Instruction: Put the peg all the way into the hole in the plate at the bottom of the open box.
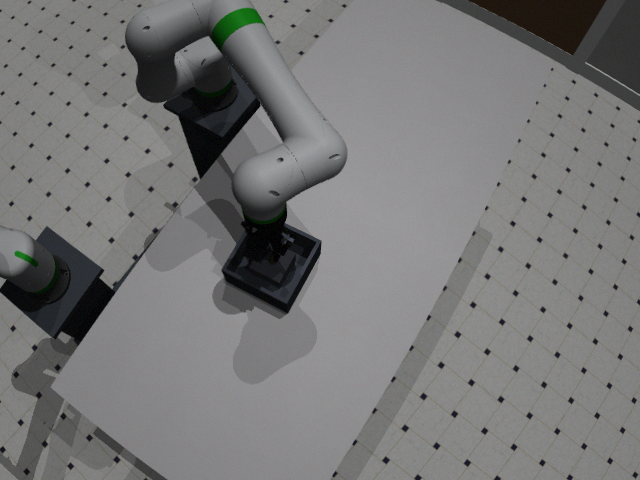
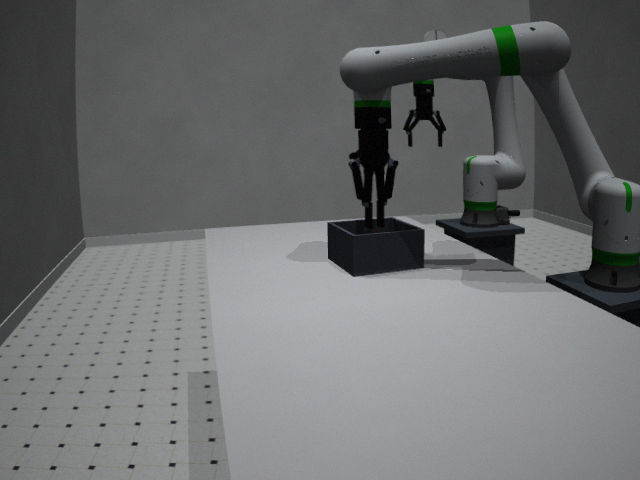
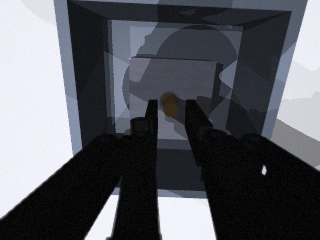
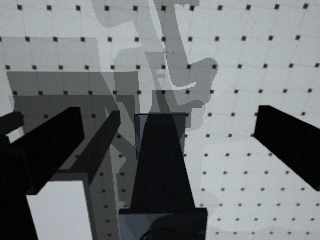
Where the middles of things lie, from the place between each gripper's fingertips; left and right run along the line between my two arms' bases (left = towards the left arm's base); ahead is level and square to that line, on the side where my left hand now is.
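My left hand's 80 mm above the grey plate [image 3: 150, 78], and the dark box [image 2: 352, 246] is 100 mm below that left hand. Going by their middles, the plate is nearer to my left hand than to my right hand, and the box is nearer to my left hand than to my right hand too.
As for my right hand [image 2: 425, 146], it's 93 cm to the right of the grey plate, 48 cm short of it and 22 cm above it. The dark box, counted from my right hand, is 93 cm to the left, 48 cm ahead and 24 cm below.
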